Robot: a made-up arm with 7 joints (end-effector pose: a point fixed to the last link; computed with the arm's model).
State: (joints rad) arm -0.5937 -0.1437 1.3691 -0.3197 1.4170 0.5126 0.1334
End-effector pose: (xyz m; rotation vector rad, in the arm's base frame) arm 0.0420 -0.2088 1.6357 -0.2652 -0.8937 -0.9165
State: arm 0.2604 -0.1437 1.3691 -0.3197 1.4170 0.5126 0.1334
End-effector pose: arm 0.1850 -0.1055 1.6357 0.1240 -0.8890 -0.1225
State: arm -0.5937 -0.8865 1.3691 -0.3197 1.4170 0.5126 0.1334
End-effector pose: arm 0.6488 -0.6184 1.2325 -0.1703 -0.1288 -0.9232
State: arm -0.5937 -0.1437 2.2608 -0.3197 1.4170 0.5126 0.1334
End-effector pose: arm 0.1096 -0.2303 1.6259 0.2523 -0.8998 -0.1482
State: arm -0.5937 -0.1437 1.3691 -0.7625 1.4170 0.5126 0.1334
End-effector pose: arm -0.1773 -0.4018 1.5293 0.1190 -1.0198 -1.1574
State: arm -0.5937 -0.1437 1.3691 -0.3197 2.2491 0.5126 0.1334
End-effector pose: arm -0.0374 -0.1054 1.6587 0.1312 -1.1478 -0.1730
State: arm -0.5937 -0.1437 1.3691 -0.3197 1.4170 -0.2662 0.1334
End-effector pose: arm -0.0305 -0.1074 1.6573 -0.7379 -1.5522 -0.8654
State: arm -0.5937 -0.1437 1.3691 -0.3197 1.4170 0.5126 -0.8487
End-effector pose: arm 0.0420 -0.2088 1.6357 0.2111 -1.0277 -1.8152
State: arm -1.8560 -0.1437 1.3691 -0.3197 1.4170 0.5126 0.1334
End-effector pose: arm -0.1862 -0.1034 1.6357 -0.8768 -0.6682 -2.0659
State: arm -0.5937 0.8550 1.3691 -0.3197 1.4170 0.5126 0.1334
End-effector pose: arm -0.8111 0.3669 1.2397 -0.3672 -1.9217 -0.7545
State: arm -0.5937 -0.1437 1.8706 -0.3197 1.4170 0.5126 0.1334
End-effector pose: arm 0.0777 -0.2285 1.6298 0.0303 -0.9126 -0.4868
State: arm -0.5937 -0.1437 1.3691 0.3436 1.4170 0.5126 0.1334
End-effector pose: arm 0.3563 0.1160 1.5450 -0.7927 -0.6591 -0.5177
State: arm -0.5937 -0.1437 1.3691 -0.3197 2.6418 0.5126 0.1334
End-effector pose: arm -0.0979 -0.0848 1.6581 0.3163 -1.2210 0.1920
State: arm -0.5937 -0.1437 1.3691 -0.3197 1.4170 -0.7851 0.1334
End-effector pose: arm -0.0634 -0.0380 1.6198 -1.0690 -1.9783 -0.7663
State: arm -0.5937 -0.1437 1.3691 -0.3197 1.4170 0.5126 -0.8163
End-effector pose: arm 0.0420 -0.2088 1.6357 0.1934 -1.0255 -1.7860
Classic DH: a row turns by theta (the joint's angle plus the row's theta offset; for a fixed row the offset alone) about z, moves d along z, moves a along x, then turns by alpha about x. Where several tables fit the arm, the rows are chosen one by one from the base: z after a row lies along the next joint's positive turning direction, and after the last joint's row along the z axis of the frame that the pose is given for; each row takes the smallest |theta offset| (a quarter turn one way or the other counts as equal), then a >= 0, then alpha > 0; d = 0 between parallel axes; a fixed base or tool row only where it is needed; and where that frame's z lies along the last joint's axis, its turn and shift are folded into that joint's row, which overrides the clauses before.
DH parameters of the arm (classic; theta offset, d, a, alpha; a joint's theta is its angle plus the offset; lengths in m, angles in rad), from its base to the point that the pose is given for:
joint 1: 0 0.4943 0 1.5708
joint 2: 0 0.0676 0 -1.5708
joint 3: 0 0.4526 0.0301 -1.5708
joint 4: 0 0.0806 -0.0284 1.5708
joint 5: 0 0.544 0 1.5708
joint 6: 1.5708 0.1518 0.1651 1.5708
joint 7: 0 0.0225 0 0

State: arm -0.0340 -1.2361 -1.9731 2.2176 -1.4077 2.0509 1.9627
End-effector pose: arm 0.2751 -0.6586 0.6171 1.3272 -1.3173 0.4312
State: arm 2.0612 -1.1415 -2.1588 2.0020 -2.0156 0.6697 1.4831
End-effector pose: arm 0.6083 0.5178 0.8008 0.4463 0.1246 1.3899
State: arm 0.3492 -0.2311 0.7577 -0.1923 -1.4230 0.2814 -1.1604
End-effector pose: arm 0.0687 -0.1912 1.6385 1.4794 0.6026 1.3566
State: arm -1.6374 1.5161 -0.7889 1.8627 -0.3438 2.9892 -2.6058
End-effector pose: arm -0.3775 0.4715 0.7918 -0.6692 -0.8680 -1.6601
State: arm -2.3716 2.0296 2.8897 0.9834 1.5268 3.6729 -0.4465
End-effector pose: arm 0.1548 0.2831 -0.1552 0.9577 -0.1997 1.9828
